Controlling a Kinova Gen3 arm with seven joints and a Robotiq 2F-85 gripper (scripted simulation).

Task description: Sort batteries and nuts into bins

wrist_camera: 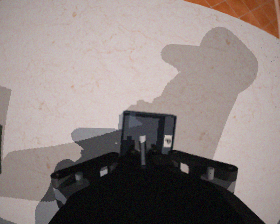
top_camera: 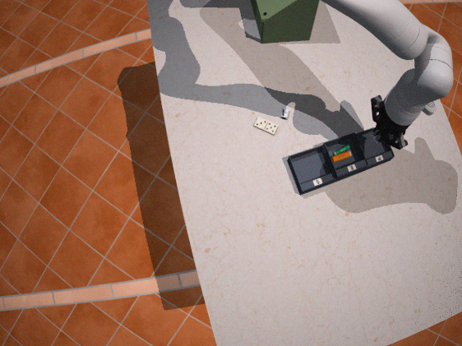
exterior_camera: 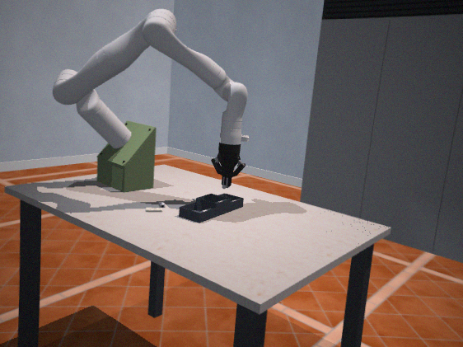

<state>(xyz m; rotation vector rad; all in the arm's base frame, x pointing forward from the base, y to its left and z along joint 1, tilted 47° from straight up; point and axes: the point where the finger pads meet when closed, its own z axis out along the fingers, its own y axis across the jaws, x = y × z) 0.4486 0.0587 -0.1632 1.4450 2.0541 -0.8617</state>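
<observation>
Right now my hand is 8 cm to the left of the green battery and 8 cm above it. Also, from my hand: bolt 2 cm below, 1 cm to the right; orange battery 8 cm to the right, 7 cm below, 2 cm ahead; bin tray 8 cm to the right, 6 cm below, 3 cm ahead.
</observation>
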